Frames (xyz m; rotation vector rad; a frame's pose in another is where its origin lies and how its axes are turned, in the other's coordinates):
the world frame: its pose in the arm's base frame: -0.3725 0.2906 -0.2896 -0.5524 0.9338 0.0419
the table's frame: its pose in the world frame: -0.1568 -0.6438 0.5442 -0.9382 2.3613 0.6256
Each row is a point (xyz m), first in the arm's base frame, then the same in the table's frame.
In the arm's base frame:
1: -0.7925 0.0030 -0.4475
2: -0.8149 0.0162 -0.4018
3: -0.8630 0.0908 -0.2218
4: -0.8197 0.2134 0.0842
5: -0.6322 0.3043 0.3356
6: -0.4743 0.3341 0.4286
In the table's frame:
1: 0.3231 0.0798 1.1699
2: 0.3498 0.1178 1.1453
3: 0.4138 0.2680 1.0286
4: 0.4365 0.4643 0.7612
5: 0.3532 0.5500 0.4573
6: 0.2620 0.5392 0.2960

